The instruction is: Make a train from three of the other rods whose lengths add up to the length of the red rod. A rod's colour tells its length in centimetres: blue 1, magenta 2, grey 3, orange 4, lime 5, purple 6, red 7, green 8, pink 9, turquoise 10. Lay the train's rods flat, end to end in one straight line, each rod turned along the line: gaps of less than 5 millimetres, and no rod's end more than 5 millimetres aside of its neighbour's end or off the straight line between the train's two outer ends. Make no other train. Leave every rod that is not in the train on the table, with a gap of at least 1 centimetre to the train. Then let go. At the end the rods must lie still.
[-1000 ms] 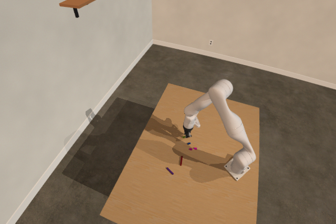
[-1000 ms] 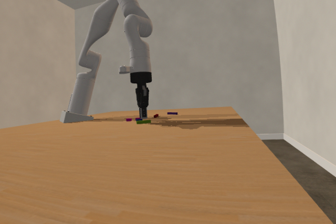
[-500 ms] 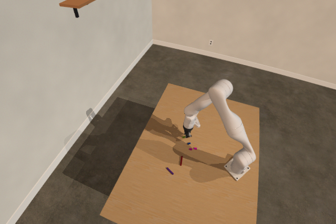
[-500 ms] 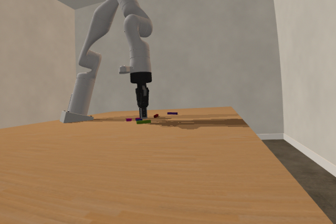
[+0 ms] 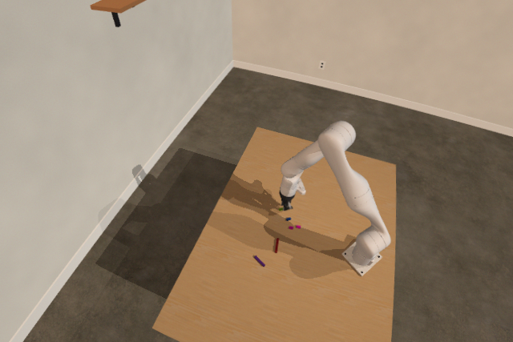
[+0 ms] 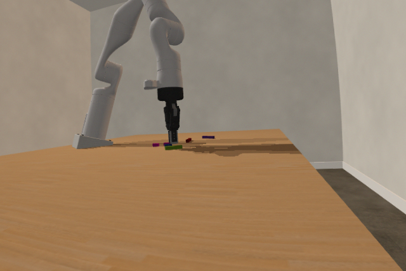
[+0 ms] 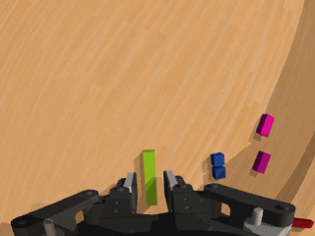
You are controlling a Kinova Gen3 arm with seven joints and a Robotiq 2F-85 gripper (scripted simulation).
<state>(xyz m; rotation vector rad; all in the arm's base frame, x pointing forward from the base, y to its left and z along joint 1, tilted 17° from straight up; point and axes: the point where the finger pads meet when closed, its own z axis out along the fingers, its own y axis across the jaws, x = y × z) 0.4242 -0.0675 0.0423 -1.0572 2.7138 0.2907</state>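
My gripper is now 30 mm above the lime-green rod. The rest, counted from my hand: red rod (190 mm to the left, 60 mm behind, 30 mm below); then purple rod (300 mm to the left, 30 mm below, 30 mm behind).
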